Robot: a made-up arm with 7 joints.
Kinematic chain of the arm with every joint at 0, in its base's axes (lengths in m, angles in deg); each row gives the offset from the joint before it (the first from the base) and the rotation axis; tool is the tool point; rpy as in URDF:
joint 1: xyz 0 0 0.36 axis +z
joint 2: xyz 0 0 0 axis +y
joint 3: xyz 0 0 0.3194 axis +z
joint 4: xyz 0.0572 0 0 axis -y
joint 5: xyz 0.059 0 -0.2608 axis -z
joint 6: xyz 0 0 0 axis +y
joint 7: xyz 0.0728 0 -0.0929 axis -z
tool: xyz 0 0 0 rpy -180 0 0
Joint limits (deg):
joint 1: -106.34..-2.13
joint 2: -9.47..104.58
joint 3: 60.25..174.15
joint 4: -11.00..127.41
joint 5: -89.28..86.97
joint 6: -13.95..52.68
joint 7: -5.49..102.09
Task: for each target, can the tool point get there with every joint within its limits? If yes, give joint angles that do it. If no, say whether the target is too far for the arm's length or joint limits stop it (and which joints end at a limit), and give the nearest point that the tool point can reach.
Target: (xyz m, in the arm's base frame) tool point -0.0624 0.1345 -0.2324
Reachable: no: joint limits stop it (at a limit: joint 1, joint 2, joint 3, joint 5, joint 6) | nearest point 0.0724 0.2457 0.0864 | short by 0.364 m
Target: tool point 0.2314 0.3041 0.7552
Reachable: yes | joints -45.43 25.61 124.00 75.29 30.21 8.44 23.58
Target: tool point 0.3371 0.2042 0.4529
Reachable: yes | joints -45.58 28.12 83.64 51.63 40.53 43.35 10.28
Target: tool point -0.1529 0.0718 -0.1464
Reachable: no: joint limits stop it (at a limit: joint 1, joint 2, joint 3, joint 5, joint 6) | nearest point 0.0020 0.1831 0.1426 | short by 0.346 m
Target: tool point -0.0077 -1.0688 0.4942
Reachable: no: too far | nearest point -0.0049 -0.6849 0.4460 | short by 0.387 m
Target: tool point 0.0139 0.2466 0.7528
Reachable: yes | joints -13.17 53.87 144.28 62.97 39.31 39.97 88.67
